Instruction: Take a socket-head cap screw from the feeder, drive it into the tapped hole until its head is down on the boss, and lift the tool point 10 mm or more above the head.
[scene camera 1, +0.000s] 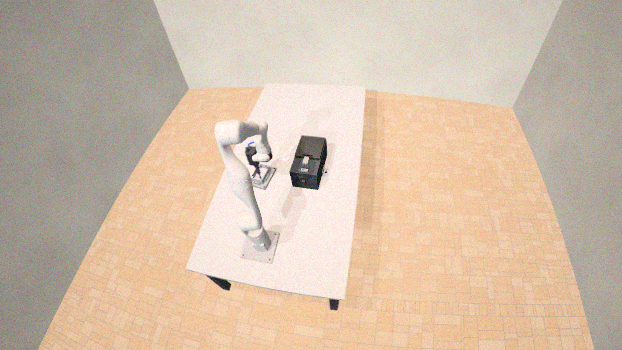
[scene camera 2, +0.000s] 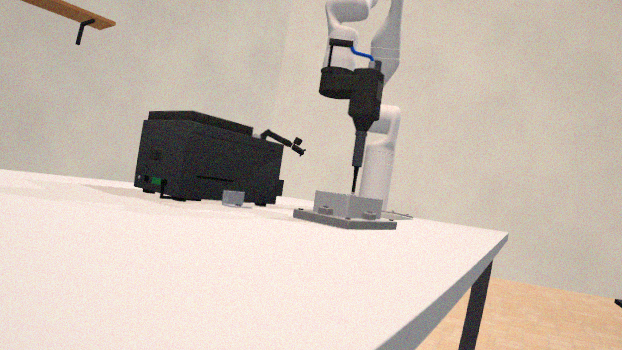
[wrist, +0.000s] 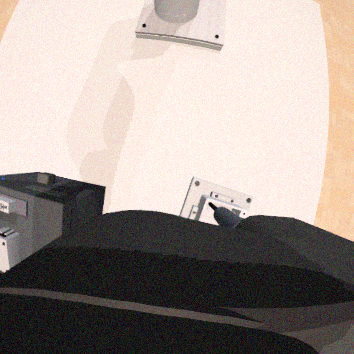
Observation:
In view: a grey base plate (scene camera 2: 309, 215).

